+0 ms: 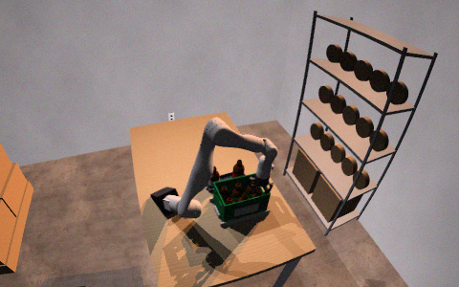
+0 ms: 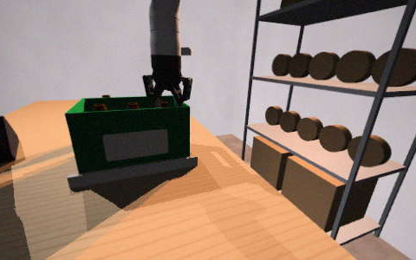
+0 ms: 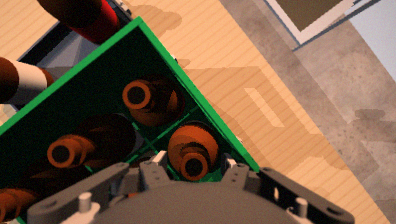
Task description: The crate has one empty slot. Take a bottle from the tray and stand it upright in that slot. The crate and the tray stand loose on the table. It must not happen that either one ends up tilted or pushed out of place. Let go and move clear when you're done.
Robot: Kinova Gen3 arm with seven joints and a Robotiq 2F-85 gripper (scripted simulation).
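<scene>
My hand is 70 mm above the brown bottle. Round my hand: green crate (80 mm behind, 60 mm to the left, 80 mm below); dark tray (40 mm behind, 290 mm to the left, 150 mm below).
</scene>
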